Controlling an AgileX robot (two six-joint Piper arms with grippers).
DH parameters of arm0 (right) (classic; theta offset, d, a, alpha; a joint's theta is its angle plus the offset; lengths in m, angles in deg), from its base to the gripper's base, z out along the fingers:
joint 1: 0 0.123 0 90
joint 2: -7.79 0 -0.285 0
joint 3: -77.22 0 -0.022 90
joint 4: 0 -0.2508 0 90
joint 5: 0 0 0.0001 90
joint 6: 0 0.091 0 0
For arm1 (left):
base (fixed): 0 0 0 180
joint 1: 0 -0.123 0 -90
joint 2: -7.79 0 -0.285 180
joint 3: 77.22 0 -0.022 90
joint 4: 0 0.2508 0 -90
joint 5: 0 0 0.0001 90
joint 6: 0 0.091 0 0
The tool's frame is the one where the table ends.
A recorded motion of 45 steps. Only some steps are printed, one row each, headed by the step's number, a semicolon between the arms.
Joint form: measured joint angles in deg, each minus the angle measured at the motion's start. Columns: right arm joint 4, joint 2, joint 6, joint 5, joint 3, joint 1; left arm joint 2, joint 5, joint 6, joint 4, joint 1, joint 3.
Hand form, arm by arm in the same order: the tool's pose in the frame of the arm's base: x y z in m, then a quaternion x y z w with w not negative. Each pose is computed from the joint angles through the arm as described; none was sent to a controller.
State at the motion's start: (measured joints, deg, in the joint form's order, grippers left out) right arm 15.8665 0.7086 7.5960 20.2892 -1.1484 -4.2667; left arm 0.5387 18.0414 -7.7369 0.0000 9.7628 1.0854
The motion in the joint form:
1: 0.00 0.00 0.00 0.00 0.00 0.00; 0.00 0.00 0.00 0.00 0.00 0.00
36: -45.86 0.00 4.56 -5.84 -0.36 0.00; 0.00 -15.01 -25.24 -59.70 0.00 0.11
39: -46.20 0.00 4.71 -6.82 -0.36 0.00; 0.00 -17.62 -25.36 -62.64 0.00 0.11
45: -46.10 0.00 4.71 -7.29 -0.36 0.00; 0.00 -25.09 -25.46 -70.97 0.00 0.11
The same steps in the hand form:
1: 0.0521 -0.0126 0.1764 0.00768 0.79309 -0.09888 0.60098; 0.0533 -0.0092 0.1788 0.01389 0.78572 -0.09407 0.61122
36: 0.0557 0.0073 0.1851 0.25526 0.71220 0.25229 0.60329; 0.0550 -0.0138 0.2043 -0.44388 0.52777 -0.57413 0.44136
39: 0.0559 0.0066 0.1865 0.25879 0.70551 0.25450 0.60870; 0.0555 -0.0102 0.2064 -0.46265 0.49987 -0.58416 0.44142
45: 0.0560 0.0062 0.1872 0.25881 0.70309 0.25341 0.61194; 0.0565 0.0009 0.2103 -0.51608 0.41978 -0.60350 0.43957

